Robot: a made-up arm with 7 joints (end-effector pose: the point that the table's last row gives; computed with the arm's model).
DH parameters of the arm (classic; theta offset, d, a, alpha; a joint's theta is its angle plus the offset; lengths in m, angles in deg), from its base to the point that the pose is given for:
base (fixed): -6.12 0 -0.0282 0
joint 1: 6.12 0.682 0.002 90
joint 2: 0 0.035 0.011 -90
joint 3: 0 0.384 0 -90
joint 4: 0 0.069 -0.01 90
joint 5: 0 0.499 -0.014 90
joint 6: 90 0.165 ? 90
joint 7: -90 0.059 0.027 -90
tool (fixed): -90 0.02 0 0
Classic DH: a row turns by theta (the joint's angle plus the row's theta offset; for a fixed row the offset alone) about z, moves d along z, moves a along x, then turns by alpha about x.
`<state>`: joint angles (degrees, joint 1 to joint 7).
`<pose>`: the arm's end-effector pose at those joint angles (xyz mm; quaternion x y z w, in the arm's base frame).
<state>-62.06 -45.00 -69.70 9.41 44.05 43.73 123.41</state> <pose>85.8 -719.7 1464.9 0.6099 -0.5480 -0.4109 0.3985</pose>
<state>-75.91 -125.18 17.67 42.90 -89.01 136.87 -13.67</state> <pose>362.9 -502.2 158.6 -0.1991 0.2447 0.0083 0.9489</pose>
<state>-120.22 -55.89 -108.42 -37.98 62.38 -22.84 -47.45</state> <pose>-330.9 -885.0 1072.0 0.1855 0.8660 -0.4150 0.2084</pose>
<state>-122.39 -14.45 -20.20 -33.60 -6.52 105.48 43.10</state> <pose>191.8 207.9 1436.8 -0.7458 -0.3763 -0.3153 0.4503</pose>
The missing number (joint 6, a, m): 0.176
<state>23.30 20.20 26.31 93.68 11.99 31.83 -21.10</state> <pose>341.3 384.5 1269.0 -0.2905 0.2650 0.4654 0.7929</pose>
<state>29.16 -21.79 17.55 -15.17 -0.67 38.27 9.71</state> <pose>207.0 -81.3 1721.7 0.2308 -0.2074 0.3702 0.8756</pose>
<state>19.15 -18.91 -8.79 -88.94 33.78 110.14 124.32</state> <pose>-326.4 -279.2 1147.1 -0.0626 0.1761 -0.9658 0.1799</pose>
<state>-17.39 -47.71 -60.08 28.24 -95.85 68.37 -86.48</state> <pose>828.7 -340.1 1138.8 0.7044 -0.5532 0.1247 0.4269</pose>
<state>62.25 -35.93 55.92 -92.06 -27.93 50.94 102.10</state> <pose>423.5 -436.3 992.5 -0.9331 0.0806 -0.3072 0.1685</pose>
